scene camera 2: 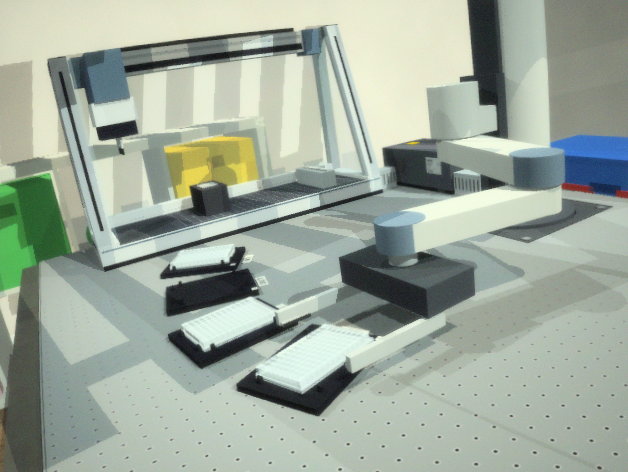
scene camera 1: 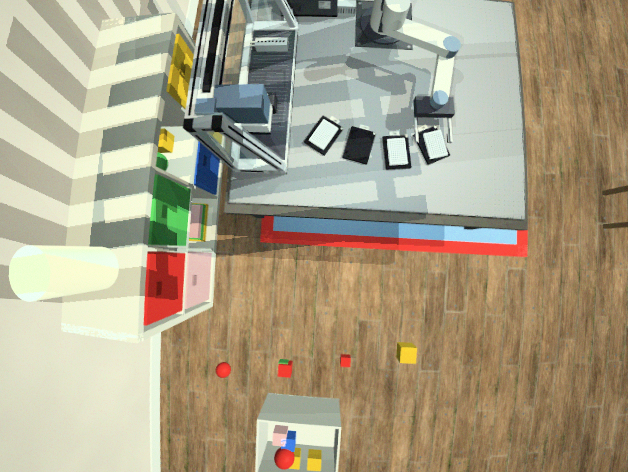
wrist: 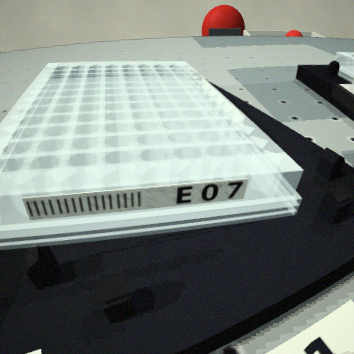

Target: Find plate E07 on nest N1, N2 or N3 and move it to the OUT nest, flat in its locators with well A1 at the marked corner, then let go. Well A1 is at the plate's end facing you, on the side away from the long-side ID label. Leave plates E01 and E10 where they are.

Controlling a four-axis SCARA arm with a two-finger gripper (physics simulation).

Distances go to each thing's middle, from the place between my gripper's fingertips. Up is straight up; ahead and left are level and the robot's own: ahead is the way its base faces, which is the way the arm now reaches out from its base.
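N2 nest (scene camera 2: 202, 359): 4 cm ahead of my hand, 17 cm to the right of it, 3 cm below it. Also counted from my hand: the white well plate (scene camera 2: 226, 324), 5 cm ahead, 17 cm to the right and 2 cm below; the OUT nest (scene camera 2: 184, 297), 2 cm ahead, 35 cm to the right and 3 cm below; the N3 nest (scene camera 2: 235, 260), 2 cm behind, 52 cm to the right and 3 cm below. Going by their middles, the N3 nest is the farthest from my hand of the things named here.
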